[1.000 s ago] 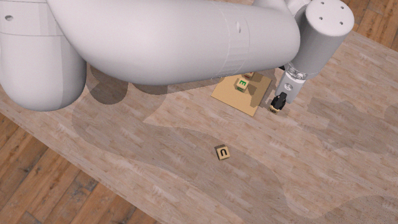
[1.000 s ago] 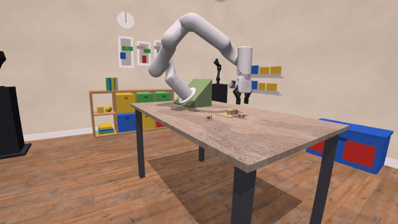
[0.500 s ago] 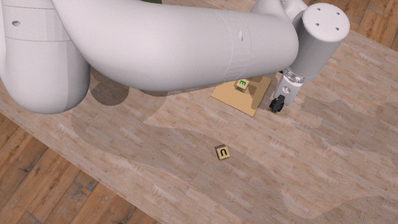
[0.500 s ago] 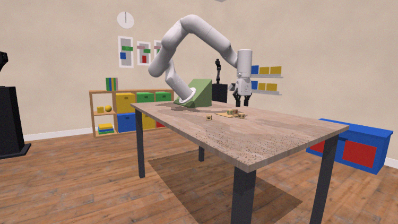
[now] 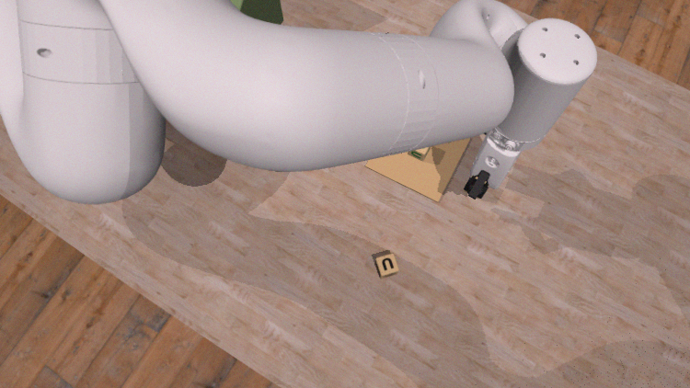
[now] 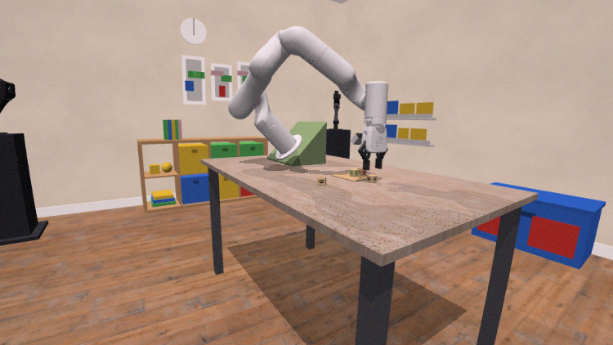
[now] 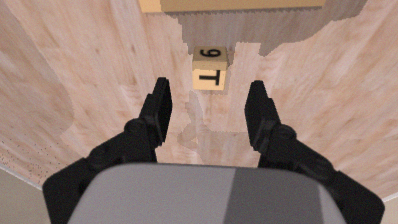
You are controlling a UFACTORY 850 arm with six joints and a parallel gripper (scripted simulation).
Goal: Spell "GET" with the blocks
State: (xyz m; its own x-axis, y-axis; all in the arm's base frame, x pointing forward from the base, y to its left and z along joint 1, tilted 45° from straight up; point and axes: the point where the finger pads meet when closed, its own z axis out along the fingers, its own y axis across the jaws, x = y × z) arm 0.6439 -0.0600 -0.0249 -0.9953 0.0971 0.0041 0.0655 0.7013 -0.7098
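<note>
Right now the block is 50 mm below my hand. Round my hand: tan mat: 110 mm behind, 70 mm below, 20 mm to the left.
</note>
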